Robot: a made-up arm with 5 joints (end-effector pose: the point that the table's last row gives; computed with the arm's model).
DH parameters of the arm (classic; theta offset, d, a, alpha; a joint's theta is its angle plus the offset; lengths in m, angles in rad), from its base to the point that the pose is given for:
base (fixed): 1.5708 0.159 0 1.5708
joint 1: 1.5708 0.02 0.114 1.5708
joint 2: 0.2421 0 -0.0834 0
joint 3: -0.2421 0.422 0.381 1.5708
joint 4: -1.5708 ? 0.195 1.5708
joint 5: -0.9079 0 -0.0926 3.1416
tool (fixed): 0.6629 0.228 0 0
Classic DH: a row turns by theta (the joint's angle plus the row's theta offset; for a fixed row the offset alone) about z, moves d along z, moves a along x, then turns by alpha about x.
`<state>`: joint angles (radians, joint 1 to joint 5).
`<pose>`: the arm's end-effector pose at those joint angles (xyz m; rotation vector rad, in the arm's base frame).
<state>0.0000 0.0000 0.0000 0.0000 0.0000</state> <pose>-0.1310 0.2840 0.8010 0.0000 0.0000 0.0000</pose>
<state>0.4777 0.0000 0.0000 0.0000 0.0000</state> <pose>-0.1310 -0.0430 0.8597 0.4777 0.0000 0.0000</pose>
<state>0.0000 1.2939 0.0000 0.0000 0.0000</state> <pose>0.4866 0.2840 0.5626 0.0000 1.2939 0.0000</pose>
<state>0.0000 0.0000 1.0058 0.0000 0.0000</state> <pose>0.4442 0.2840 0.6287 0.0000 1.0058 0.0000</pose>
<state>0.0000 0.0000 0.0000 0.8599 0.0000</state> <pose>-0.1310 0.5047 0.8264 -0.8599 0.0000 0.0000</pose>
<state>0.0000 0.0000 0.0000 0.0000 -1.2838</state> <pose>-0.1333 0.1731 0.8010 0.0000 0.0000 1.2838</pose>
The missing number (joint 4, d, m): 0.058
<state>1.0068 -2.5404 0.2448 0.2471 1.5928</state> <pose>-0.3914 0.4022 0.3285 -1.8580 1.1939 1.8940</pose>
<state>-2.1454 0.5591 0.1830 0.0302 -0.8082</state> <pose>0.2656 0.3926 -0.3580 -1.6500 1.1694 -0.2880</pose>
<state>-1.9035 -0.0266 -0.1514 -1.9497 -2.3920</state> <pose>-0.0460 -0.0514 -0.1577 0.0995 -0.0269 2.5573</pose>
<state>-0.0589 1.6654 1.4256 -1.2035 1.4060</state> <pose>-0.0269 0.1555 -0.0646 1.3149 -1.6061 1.1927</pose>
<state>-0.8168 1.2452 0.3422 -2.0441 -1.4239</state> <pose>-0.0144 0.3994 0.0716 0.7688 -0.3903 -0.3315</pose>
